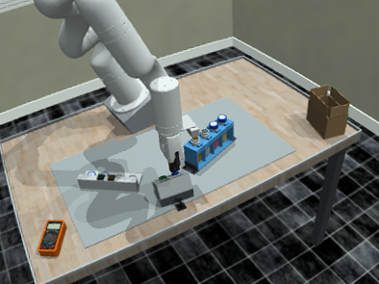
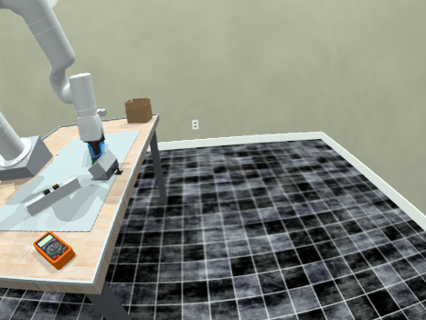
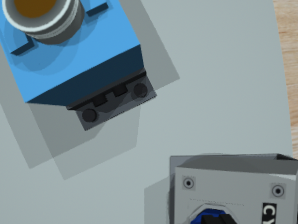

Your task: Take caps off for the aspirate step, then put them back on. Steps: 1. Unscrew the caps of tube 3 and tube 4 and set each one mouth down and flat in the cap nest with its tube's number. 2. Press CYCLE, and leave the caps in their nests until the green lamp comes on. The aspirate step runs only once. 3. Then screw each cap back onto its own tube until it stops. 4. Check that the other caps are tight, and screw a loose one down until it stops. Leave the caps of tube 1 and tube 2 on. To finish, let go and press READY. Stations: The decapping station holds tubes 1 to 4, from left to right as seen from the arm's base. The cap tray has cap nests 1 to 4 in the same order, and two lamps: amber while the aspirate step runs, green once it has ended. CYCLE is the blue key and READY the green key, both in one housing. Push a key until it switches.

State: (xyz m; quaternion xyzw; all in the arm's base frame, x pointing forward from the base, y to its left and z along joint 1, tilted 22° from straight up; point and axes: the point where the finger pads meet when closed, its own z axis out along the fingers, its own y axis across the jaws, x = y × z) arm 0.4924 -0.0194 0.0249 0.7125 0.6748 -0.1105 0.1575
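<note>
Right now the blue key is 3 cm below my hand. Round my hand: green key: 4 cm to the right, 3 cm below; blue-and-white cap: 25 cm to the right, 20 cm behind, 9 cm below; key housing: 5 cm below, 2 cm to the right, 2 cm ahead.
</note>
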